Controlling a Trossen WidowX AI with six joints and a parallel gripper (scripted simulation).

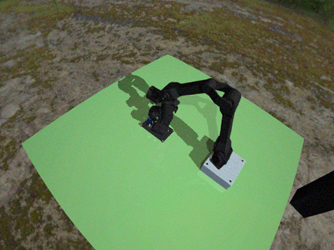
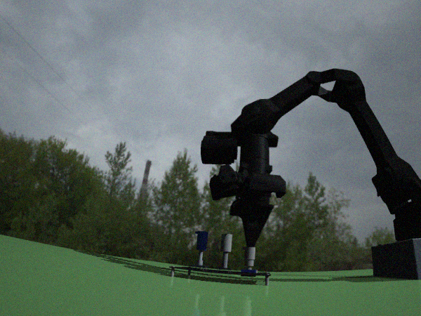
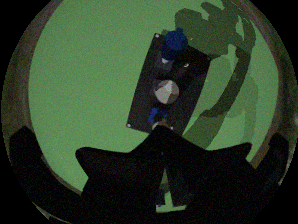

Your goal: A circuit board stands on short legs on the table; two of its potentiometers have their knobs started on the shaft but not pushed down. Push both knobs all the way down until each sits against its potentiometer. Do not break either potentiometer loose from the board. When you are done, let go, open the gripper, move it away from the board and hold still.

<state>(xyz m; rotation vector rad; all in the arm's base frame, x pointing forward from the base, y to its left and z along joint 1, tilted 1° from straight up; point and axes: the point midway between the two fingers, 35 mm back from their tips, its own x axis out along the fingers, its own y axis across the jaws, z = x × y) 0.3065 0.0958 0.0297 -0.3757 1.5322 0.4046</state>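
The grey knob is 10 mm below my gripper tip. Also, from my gripper tip: blue knob 80 mm ahead, 30 mm to the left, 10 mm above.
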